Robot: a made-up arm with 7 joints. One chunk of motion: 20 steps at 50 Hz.
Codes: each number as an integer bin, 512 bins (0 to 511) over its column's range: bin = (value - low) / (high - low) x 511, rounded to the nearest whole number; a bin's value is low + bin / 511 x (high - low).
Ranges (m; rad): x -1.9..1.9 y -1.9..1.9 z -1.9..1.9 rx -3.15..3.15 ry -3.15..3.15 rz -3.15..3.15
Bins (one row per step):
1: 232 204 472 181 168 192
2: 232 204 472 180 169 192
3: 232 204 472 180 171 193
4: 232 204 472 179 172 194
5: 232 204 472 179 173 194
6: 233 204 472 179 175 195
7: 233 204 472 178 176 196
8: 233 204 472 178 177 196
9: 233 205 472 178 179 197
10: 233 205 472 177 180 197
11: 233 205 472 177 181 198
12: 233 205 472 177 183 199
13: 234 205 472 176 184 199
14: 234 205 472 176 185 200
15: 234 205 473 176 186 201
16: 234 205 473 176 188 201
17: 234 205 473 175 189 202
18: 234 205 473 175 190 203
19: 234 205 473 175 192 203
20: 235 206 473 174 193 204
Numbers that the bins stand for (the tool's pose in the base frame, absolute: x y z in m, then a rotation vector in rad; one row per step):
1: -0.1748 -0.3830 1.6100 -0.9185 -1.0788 -0.7829
2: -0.1748 -0.3830 1.6100 -0.9308 -1.0664 -0.7829
3: -0.1748 -0.3830 1.6100 -0.9308 -1.0418 -0.7705
4: -0.1748 -0.3830 1.6100 -0.9432 -1.0295 -0.7582
5: -0.1748 -0.3830 1.6100 -0.9432 -1.0171 -0.7582
6: -0.1673 -0.3830 1.6100 -0.9432 -0.9925 -0.7459
7: -0.1673 -0.3830 1.6100 -0.9555 -0.9801 -0.7336
8: -0.1673 -0.3830 1.6100 -0.9555 -0.9678 -0.7336
9: -0.1673 -0.3755 1.6100 -0.9555 -0.9432 -0.7212
10: -0.1673 -0.3755 1.6100 -0.9678 -0.9308 -0.7212
11: -0.1673 -0.3755 1.6100 -0.9678 -0.9185 -0.7089
12: -0.1673 -0.3755 1.6100 -0.9678 -0.8938 -0.6966
13: -0.1599 -0.3755 1.6100 -0.9801 -0.8815 -0.6966
14: -0.1599 -0.3755 1.6100 -0.9801 -0.8692 -0.6842
15: -0.1599 -0.3755 1.6174 -0.9801 -0.8568 -0.6719
16: -0.1599 -0.3755 1.6174 -0.9801 -0.8322 -0.6719
17: -0.1599 -0.3755 1.6174 -0.9925 -0.8199 -0.6596
18: -0.1599 -0.3755 1.6174 -0.9925 -0.8075 -0.6473
19: -0.1599 -0.3755 1.6174 -0.9925 -0.7829 -0.6473
20: -0.1524 -0.3681 1.6174 -1.0048 -0.7705 -0.6349

